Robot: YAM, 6 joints.
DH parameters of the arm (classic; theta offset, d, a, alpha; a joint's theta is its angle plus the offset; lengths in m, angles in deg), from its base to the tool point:
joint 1: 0 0.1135 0.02 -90
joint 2: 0 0 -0.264 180
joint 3: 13.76 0 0.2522 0
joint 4: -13.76 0 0.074 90
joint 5: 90 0 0 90
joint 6: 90 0.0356 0 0
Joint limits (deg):
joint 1: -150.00..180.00
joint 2: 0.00..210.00
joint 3: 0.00..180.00
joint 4: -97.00..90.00
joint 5: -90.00..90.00
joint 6: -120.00..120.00
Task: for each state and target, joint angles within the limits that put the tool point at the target. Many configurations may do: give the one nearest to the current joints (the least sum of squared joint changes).
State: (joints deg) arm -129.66 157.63 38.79 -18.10 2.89 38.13
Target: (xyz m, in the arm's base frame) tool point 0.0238 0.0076 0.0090
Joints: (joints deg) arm -141.30 165.66 12.76 -24.51 -14.56 38.13
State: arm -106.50 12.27 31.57 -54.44 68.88 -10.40
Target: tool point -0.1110 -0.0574 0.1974
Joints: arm -137.49 41.83 24.24 -41.17 66.68 -10.40
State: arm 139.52 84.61 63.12 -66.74 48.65 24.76
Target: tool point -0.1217 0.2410 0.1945
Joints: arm 122.54 95.05 61.46 -63.42 49.43 24.76
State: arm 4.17 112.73 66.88 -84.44 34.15 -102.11
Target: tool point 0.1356 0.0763 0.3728
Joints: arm 35.64 67.46 82.07 -97.00 28.54 -102.11
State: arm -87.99 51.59 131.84 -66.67 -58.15 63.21
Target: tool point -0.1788 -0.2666 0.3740
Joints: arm -128.87 94.10 99.55 -68.97 -52.13 63.21
